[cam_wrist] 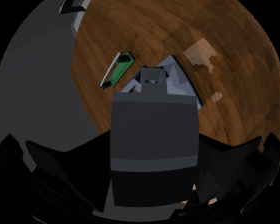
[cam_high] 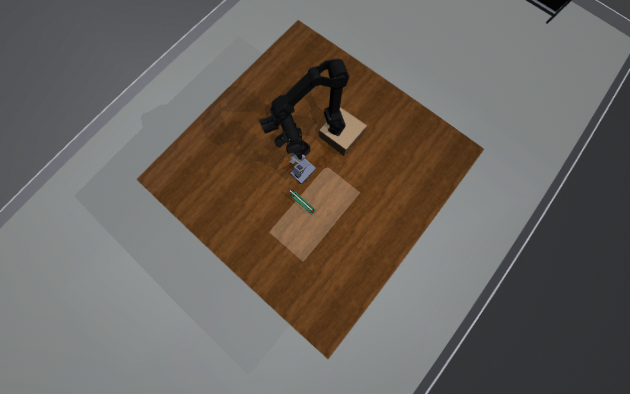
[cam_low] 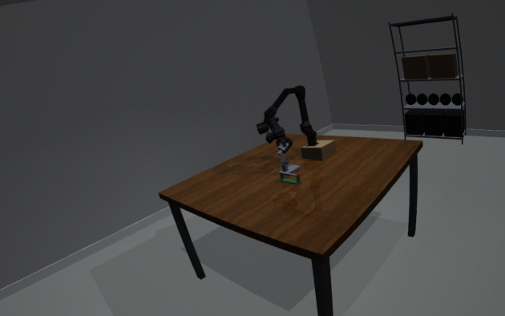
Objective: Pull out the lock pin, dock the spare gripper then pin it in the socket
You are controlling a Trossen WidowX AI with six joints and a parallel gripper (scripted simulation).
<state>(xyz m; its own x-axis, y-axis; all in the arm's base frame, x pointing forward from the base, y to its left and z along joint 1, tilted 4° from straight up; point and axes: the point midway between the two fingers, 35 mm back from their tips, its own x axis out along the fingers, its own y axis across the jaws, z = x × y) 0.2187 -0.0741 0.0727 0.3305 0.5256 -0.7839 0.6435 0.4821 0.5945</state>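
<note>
My gripper tip is now 170 mm short of the green rack, 110 mm to the right of it and 110 mm above it. Round my gripper tip: grey mount: 80 mm below, 40 mm ahead, 20 mm to the left; spare gripper: 10 mm to the right, 10 mm above.
</note>
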